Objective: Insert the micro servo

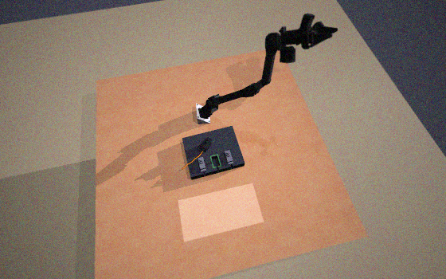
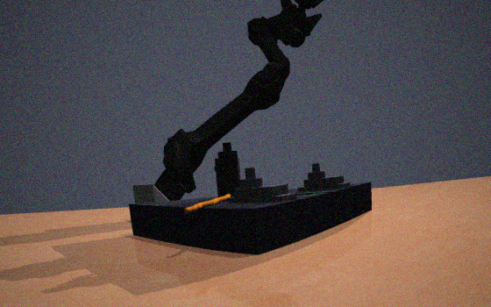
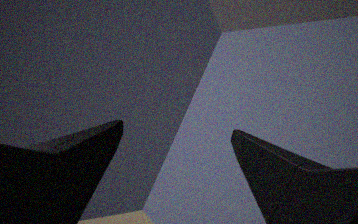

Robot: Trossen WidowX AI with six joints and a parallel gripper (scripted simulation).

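Now: gripper tip 10 cm short of the dark robot deck, 55 cm to the left of it and 57 cm above it.
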